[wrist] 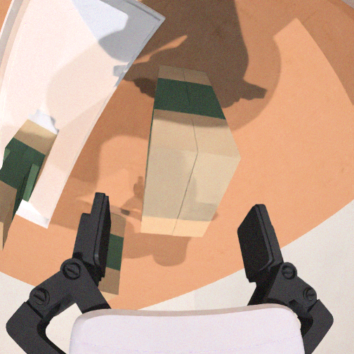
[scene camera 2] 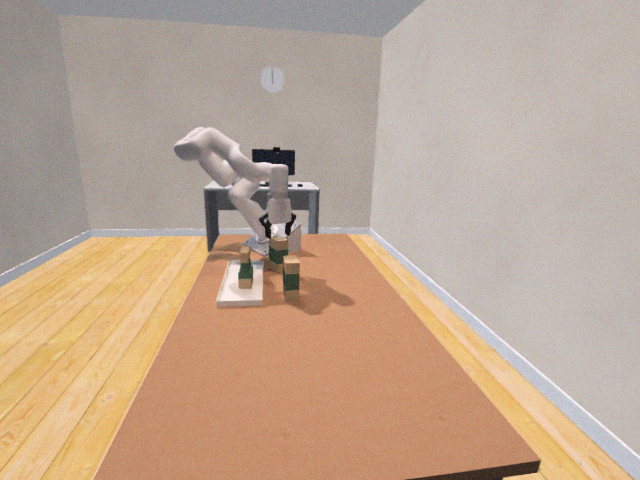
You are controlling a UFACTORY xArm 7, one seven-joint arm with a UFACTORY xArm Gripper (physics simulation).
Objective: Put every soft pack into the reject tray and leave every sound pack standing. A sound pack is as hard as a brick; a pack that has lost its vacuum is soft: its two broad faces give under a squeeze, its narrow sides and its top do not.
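Places are measured from the arm's base along level axes (x ahead, y down, z left), in millimetres.
Where they show: gripper, fingertip midpoint: (scene camera 2: 277,236).
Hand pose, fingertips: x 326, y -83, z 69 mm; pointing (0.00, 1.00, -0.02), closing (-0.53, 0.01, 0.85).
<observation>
Each offset is from my fingertips to the top centre of the thing. Level surfaces: height alone.
My gripper (scene camera 2: 278,234) (wrist: 180,213) is open, with nothing between its fingers. It hangs just above a standing tan pack with a dark green band {dz -9, dx +6, dy +49 mm} (scene camera 2: 278,253) (wrist: 189,97); in the wrist view this pack fills the middle, ahead of and between the fingertips. A second standing tan and green pack {dz +47, dx +262, dy +69 mm} (scene camera 2: 291,280) (wrist: 116,252) is nearer the scene camera; the left finger partly covers it in the wrist view. The white reject tray {dz -127, dx +140, dy +128 mm} (scene camera 2: 240,299) (wrist: 75,100) lies to the left and bears tan and green packaging {dz -113, dx +166, dy +6 mm} (scene camera 2: 245,274) (wrist: 22,156); whether it is one pack or two overlapping is unclear.
The brown table {dy +150 mm} (scene camera 2: 310,382) (wrist: 295,130) carries the packs and tray. The white arm reaches over from the far end. A grey desk (scene camera 2: 210,217) with a dark monitor (scene camera 2: 261,156) stands behind the robot. The tray's near side is close to the standing packs.
</observation>
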